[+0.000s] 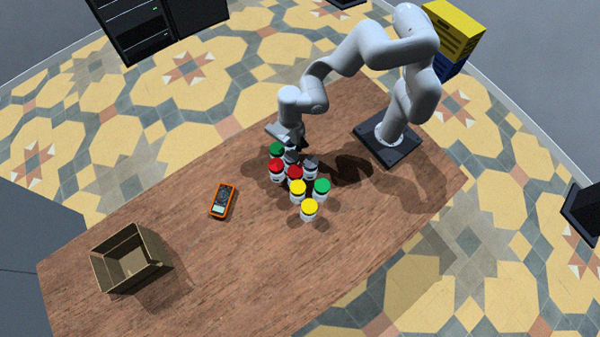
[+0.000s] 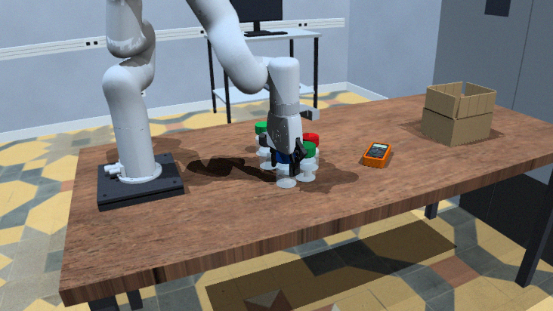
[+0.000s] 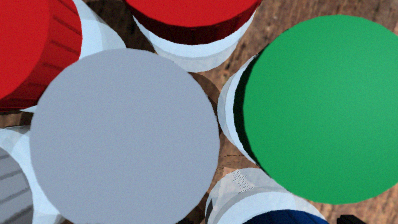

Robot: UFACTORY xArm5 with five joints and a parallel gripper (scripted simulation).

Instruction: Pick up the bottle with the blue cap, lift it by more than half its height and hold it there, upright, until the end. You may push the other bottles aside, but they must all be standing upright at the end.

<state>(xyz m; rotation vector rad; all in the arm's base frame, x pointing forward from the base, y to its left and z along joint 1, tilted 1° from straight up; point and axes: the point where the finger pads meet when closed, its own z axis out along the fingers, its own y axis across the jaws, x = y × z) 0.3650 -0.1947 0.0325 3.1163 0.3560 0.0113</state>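
Now: the blue-capped bottle 10 mm below my hand. From my hand the other things lie so: cardboard box 720 mm ahead, 40 mm to the left, 10 mm above.
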